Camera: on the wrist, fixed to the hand. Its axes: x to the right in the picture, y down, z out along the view.
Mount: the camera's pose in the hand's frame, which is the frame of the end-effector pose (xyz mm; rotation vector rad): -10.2 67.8 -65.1 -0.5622 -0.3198 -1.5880
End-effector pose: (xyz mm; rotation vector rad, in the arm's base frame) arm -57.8 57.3 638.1 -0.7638 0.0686 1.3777
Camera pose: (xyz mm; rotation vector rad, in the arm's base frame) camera -95.9 14.3 563.0 -0.7123 -1.0101 -0.0683
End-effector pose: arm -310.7 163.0 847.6 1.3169 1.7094 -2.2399
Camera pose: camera -232.5 184.1 798.8 0.5627 -2.1970 1.0708
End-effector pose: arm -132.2 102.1 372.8 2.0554 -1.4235 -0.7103
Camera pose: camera -135.7 99.9 467.3 2.2530 0.6355 -1.7627
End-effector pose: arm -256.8 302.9 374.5 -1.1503 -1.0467 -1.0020
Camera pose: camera -185.9 248.3 344.1 0.6483 1.8403 2.2120
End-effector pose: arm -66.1 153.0 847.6 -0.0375 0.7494 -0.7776
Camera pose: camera -69.4 224.0 785.2 -1.3646 0.4973 -1.9493
